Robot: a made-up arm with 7 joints.
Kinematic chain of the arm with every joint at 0, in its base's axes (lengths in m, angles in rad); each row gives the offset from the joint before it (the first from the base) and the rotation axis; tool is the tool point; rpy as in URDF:
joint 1: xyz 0 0 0.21 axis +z
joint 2: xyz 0 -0.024 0.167 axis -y
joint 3: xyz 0 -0.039 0.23 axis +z
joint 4: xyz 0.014 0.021 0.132 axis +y
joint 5: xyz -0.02 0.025 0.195 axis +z
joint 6: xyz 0 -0.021 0.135 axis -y
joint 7: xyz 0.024 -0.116 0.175 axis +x
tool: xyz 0 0 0 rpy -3.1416 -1.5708 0
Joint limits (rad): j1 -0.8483..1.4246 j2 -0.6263..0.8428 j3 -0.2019..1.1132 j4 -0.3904..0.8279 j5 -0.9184..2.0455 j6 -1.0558..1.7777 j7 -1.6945..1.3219
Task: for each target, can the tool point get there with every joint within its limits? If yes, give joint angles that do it. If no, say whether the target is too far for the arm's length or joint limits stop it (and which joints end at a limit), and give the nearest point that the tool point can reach.
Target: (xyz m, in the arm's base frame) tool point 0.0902 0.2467 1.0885
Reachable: yes | joints -0.3913 0.4339 0.8423 0.7273 1.6892 0.4942 0.4055
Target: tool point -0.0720 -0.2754 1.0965
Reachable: yes | joints -0.4609 -0.1123 0.9067 -0.0794 0.1488 1.4551 0.8652
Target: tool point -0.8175 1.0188 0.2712
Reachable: no: too far | nearest point -0.5179 0.5610 0.5899 | short by 0.633 m
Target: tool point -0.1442 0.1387 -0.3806
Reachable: no: joint limits stop it (at a limit: joint 2, joint 4, joint 6) | nearest point -0.4657 0.4479 0.5004 | short by 0.987 m
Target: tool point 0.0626 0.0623 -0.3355
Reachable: no: joint limits stop it (at a limit: joint 2, joint 4, joint 5, joint 6) | nearest point 0.3974 0.3955 0.5177 | short by 0.975 m
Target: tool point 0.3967 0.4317 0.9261
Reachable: yes | joints 0.5964 -0.3539 0.4335 0.5972 1.3103 -0.0015 -1.1265
